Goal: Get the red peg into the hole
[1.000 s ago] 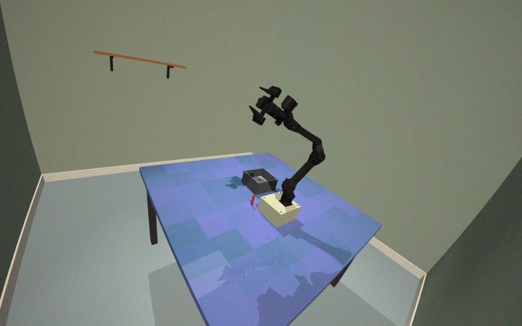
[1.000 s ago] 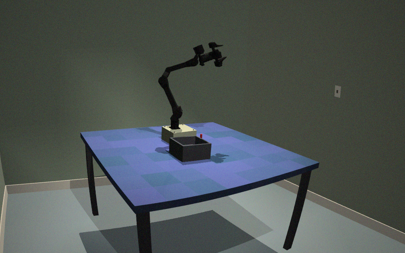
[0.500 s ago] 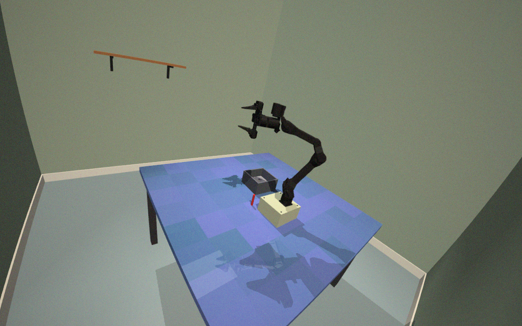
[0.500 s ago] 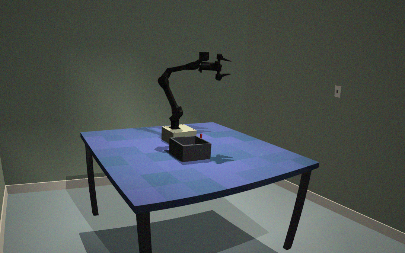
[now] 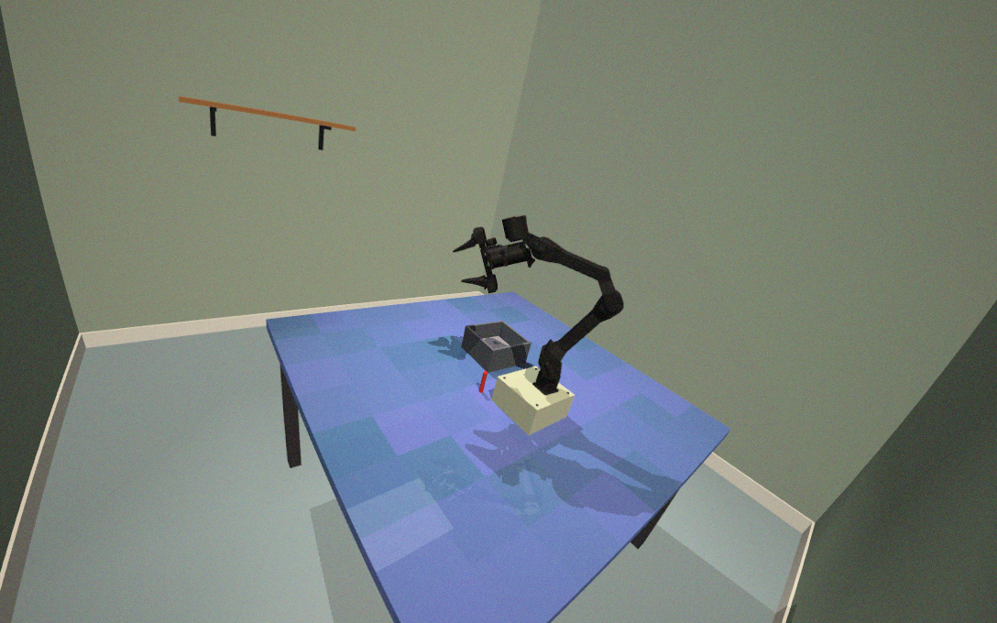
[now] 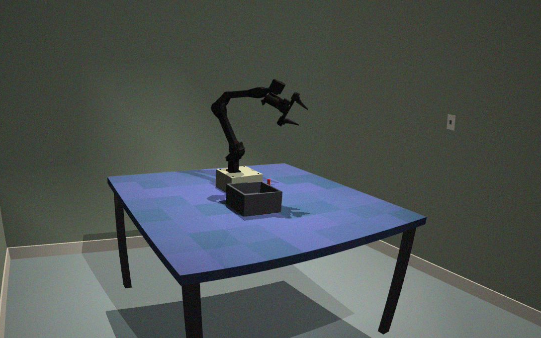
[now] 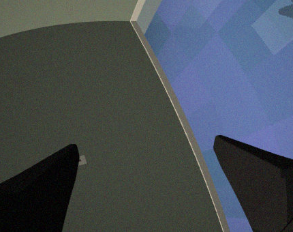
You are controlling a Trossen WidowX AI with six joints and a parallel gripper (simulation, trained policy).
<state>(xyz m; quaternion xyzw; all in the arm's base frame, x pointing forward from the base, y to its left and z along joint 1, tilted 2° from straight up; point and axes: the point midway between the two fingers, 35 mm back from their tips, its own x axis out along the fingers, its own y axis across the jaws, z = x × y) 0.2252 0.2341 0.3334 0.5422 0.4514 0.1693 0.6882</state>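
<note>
My gripper tip is 10 cm past the red peg, 12 cm to the left of it and 37 cm above it. From my gripper tip the other things lie so: dark box (8 cm ahead, 29 cm to the right, 39 cm below); grey plate (8 cm ahead, 29 cm to the right, 37 cm below).
</note>
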